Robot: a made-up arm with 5 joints.
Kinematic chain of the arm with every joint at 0, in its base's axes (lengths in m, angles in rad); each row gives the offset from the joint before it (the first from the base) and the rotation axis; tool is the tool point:
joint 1: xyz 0 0 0.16 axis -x
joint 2: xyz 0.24 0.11 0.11 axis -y
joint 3: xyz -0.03 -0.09 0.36 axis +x
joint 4: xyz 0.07 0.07 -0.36 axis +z
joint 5: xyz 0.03 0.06 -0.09 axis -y
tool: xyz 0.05 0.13 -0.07
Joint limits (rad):
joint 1: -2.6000..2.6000
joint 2: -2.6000..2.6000
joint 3: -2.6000..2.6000
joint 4: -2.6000..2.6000
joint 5: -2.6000..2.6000
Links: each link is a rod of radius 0.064 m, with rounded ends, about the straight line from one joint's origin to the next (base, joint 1, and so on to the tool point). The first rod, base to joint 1, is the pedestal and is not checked.
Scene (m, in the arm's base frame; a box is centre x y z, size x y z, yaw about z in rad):
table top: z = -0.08
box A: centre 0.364 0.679 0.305 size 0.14 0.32 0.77 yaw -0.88
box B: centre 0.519 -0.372 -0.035 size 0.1 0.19 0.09 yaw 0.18
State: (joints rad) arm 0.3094 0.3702 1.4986 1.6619 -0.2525
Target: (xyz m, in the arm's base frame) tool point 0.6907 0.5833 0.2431
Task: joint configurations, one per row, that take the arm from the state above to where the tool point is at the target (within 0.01 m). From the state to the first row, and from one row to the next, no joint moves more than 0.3 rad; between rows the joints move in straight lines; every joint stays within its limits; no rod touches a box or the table.
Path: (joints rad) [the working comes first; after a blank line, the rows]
Joints at the target: 0.3086 -1.6244 1.5521 1.9217 0.1967
Straight joint move there: touches box A.

1: 0.2875 0.3052 1.7681 1.7022 -0.0668
2: 0.2656 0.2402 2.0376 1.7426 0.1188
3: 0.2438 0.1752 2.3072 1.7829 0.3045
4: 0.2219 0.1102 2.5767 1.8232 0.4902
5: 0.2363 -0.1789 2.4059 1.8396 0.4413
6: 0.2508 -0.4680 2.2351 1.8560 0.3924
7: 0.2652 -0.7571 2.0644 1.8724 0.3435
8: 0.2797 -1.0462 1.8936 1.8889 0.2946
9: 0.2941 -1.3353 1.7228 1.9053 0.2456
10: 0.3086 -1.6244 1.5521 1.9217 0.1967

